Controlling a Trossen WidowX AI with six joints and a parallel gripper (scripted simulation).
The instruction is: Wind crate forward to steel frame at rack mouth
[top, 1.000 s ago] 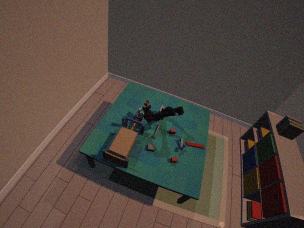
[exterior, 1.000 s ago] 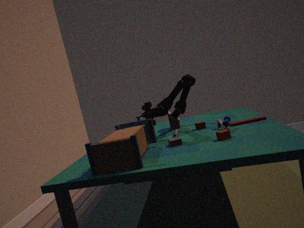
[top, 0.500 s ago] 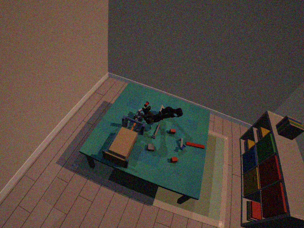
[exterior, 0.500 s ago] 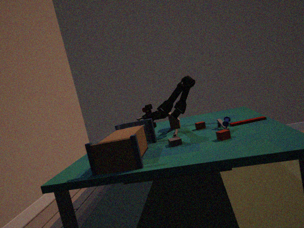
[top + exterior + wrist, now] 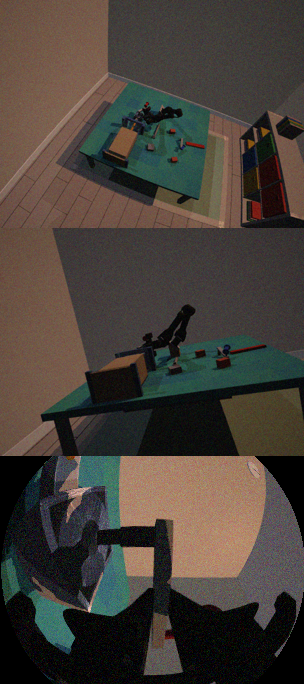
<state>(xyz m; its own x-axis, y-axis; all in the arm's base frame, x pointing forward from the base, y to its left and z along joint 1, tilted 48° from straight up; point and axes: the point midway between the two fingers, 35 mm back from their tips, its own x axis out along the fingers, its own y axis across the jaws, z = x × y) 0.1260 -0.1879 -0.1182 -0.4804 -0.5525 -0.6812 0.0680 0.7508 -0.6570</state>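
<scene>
My gripper tip is 40 mm below the red knob, 40 mm past it and 30 mm to the right of it. Also, from my gripper tip: winch 120 mm below, 30 mm to the right, 30 mm ahead; red-knobbed handle 10 mm to the left, 10 mm behind, 10 mm above; steel frame 210 mm ahead, 40 mm below, 30 mm to the right.
</scene>
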